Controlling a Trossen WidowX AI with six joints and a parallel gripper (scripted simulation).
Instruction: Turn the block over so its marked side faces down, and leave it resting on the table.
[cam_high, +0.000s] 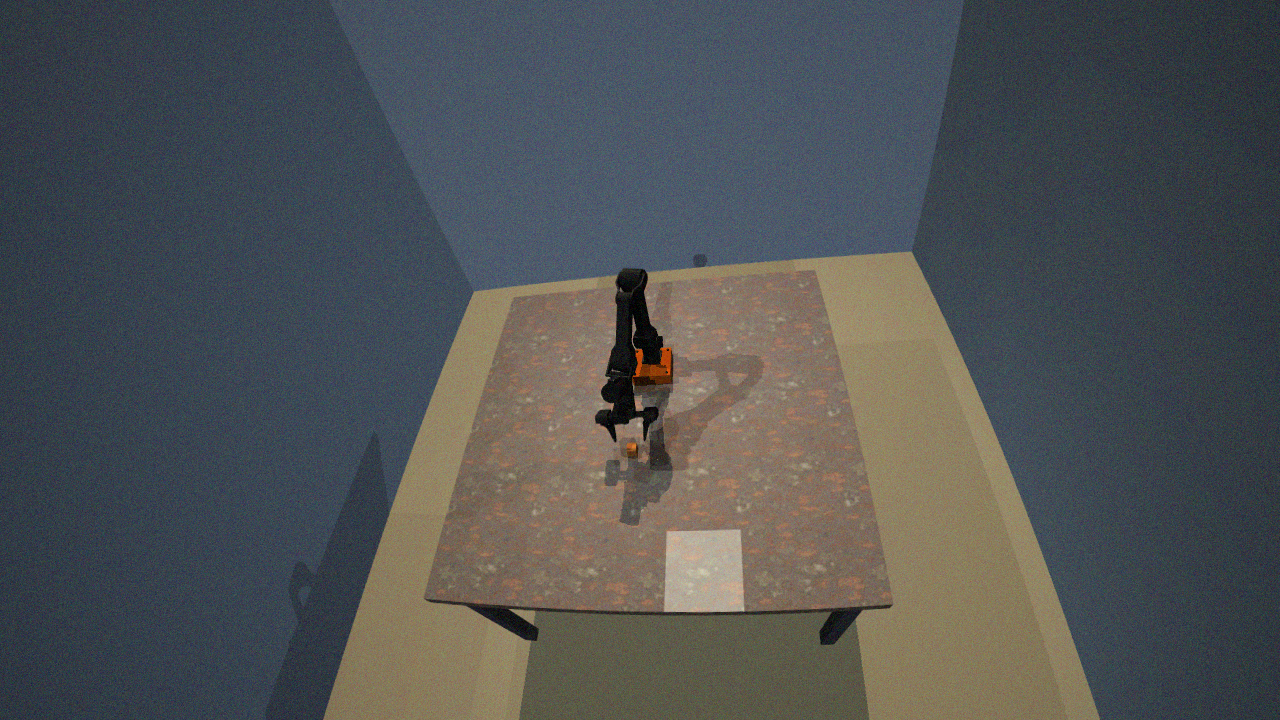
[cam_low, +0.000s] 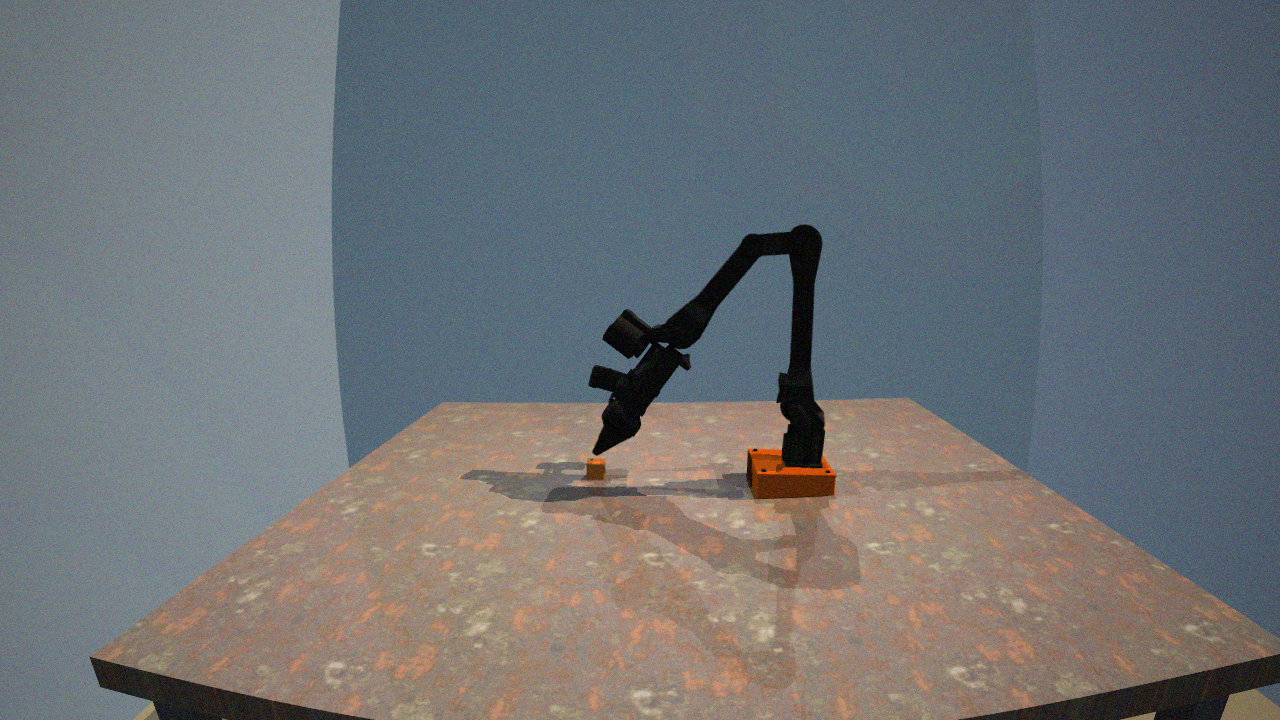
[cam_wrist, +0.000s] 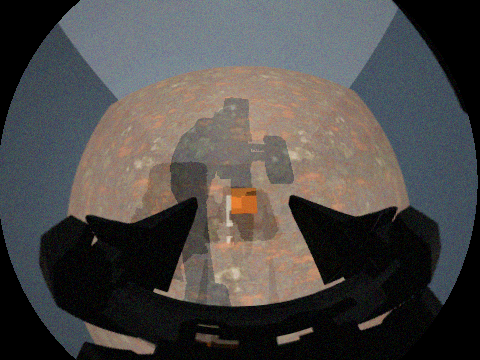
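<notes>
The block is 40 mm below my gripper tip.
</notes>
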